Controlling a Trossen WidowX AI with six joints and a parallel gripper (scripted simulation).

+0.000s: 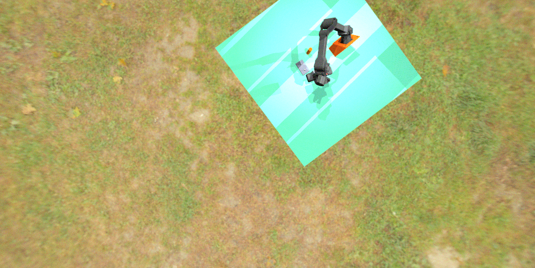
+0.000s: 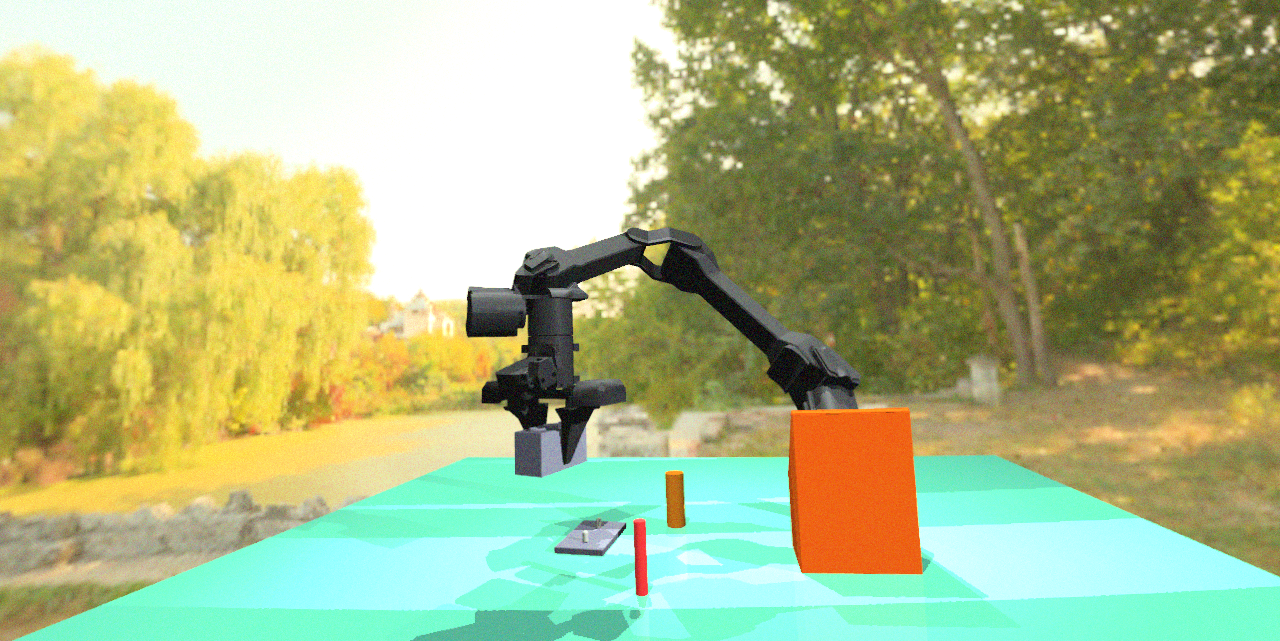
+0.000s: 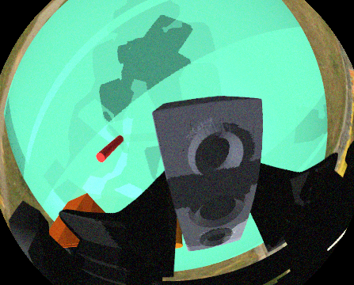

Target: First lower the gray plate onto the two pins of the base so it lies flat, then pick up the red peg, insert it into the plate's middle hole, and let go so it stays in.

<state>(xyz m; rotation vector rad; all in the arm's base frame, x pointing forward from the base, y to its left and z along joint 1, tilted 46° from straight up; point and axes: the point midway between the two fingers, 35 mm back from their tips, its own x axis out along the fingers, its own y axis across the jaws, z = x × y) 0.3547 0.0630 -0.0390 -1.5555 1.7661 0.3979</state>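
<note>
Now: the flat gray base 140 mm to the right of my gripper tip, 130 mm below it and 10 mm behind it. From my gripper tip the other things lie so: gray plate 30 mm above; orange cylinder 210 mm to the right, 130 mm behind, 100 mm below; red peg 110 mm behind, 100 mm below, 30 mm to the left.
</note>
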